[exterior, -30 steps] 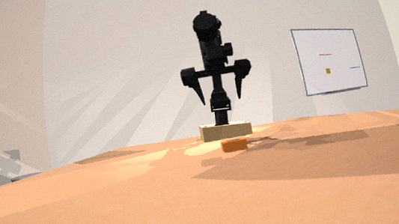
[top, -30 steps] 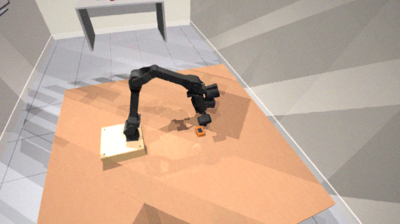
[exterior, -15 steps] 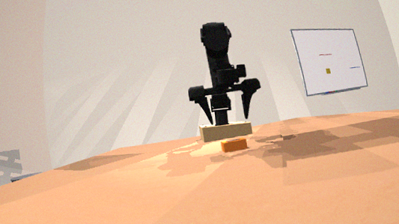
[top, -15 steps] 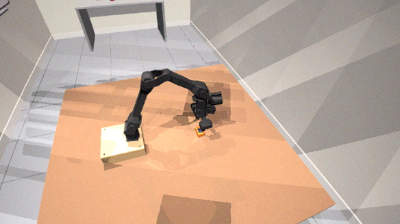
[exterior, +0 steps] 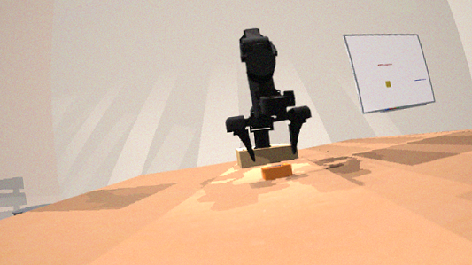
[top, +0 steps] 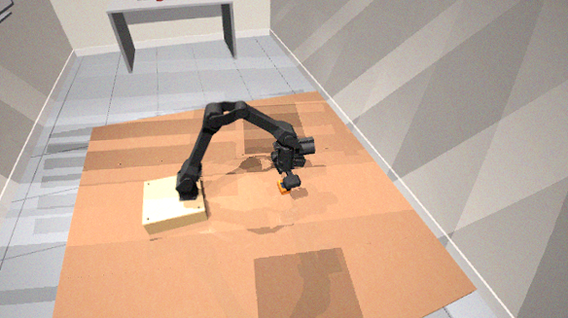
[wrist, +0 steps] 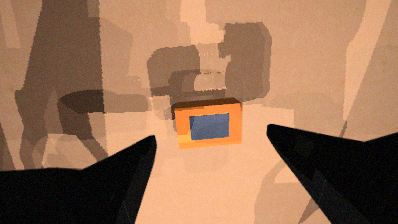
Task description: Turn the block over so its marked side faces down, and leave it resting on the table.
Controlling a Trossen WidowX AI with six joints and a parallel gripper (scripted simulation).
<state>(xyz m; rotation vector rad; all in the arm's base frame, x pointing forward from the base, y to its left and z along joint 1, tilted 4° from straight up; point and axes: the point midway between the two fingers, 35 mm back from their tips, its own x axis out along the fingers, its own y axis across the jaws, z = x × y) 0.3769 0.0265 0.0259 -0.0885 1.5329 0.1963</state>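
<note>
The orange block is 2 cm below my gripper tip.
</note>
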